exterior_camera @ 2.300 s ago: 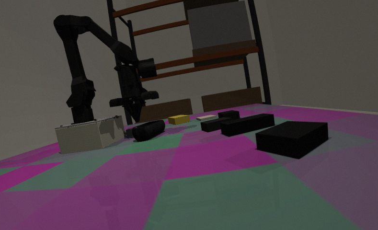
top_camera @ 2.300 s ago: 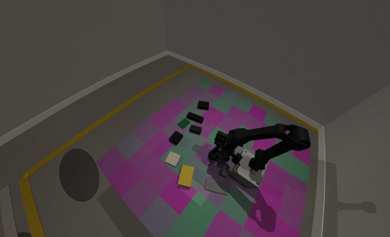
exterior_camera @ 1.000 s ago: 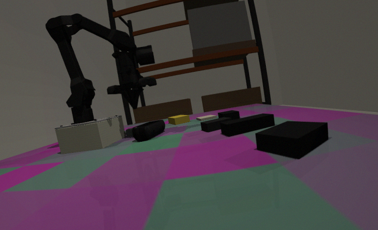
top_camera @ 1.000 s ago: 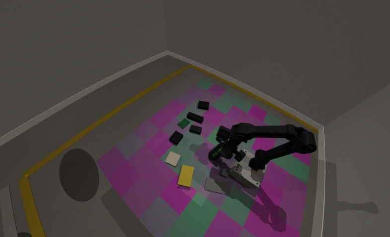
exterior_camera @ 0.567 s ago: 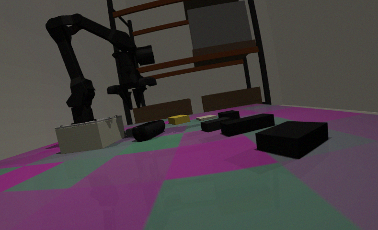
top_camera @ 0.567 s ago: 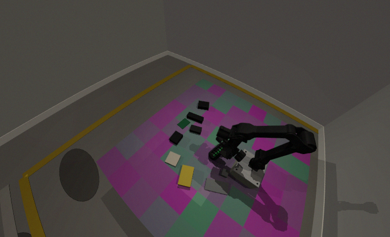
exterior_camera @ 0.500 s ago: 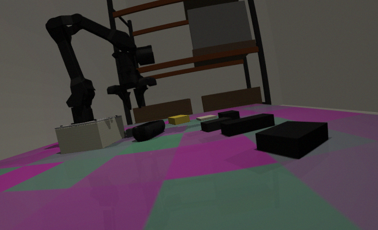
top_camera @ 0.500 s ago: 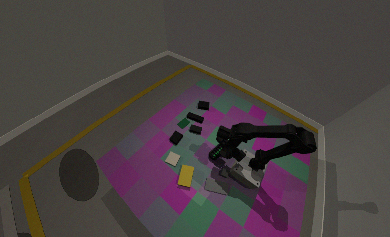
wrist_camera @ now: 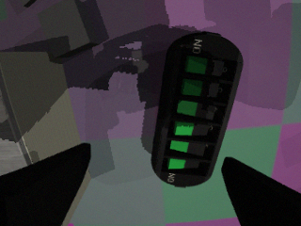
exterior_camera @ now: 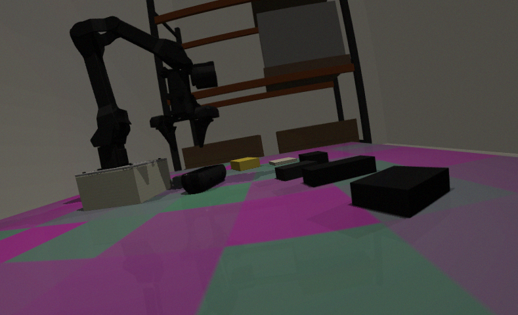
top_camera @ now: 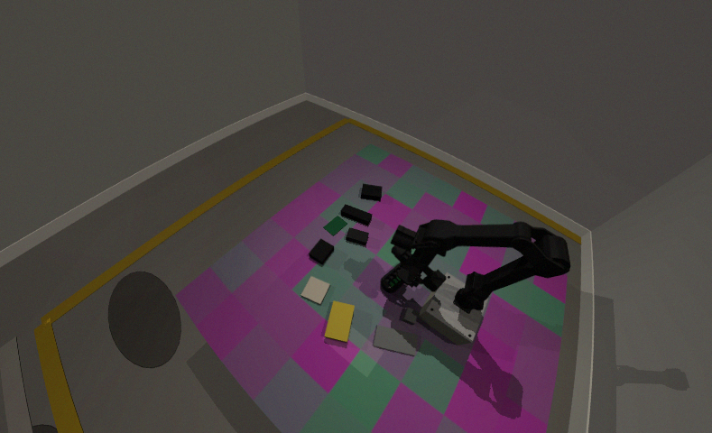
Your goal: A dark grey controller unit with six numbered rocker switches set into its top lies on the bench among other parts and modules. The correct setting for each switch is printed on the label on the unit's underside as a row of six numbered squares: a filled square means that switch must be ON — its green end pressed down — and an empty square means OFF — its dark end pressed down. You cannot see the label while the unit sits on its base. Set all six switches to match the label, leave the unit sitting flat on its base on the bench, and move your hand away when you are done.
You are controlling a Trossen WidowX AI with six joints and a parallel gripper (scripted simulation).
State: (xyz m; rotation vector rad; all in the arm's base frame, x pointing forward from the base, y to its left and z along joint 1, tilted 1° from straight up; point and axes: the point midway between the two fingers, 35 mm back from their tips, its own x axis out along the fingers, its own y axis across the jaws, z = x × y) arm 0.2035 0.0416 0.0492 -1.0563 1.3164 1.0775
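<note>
My gripper tip is now 9 cm to the right of the small grey piece, 9 cm above it and 8 cm past it. Also, from my gripper tip: yellow block: 26 cm to the left, 10 cm ahead, 9 cm below; grey plate: 19 cm to the left, 10 cm below, 9 cm behind; cream plate: 24 cm to the left, 24 cm ahead, 10 cm below.
</note>
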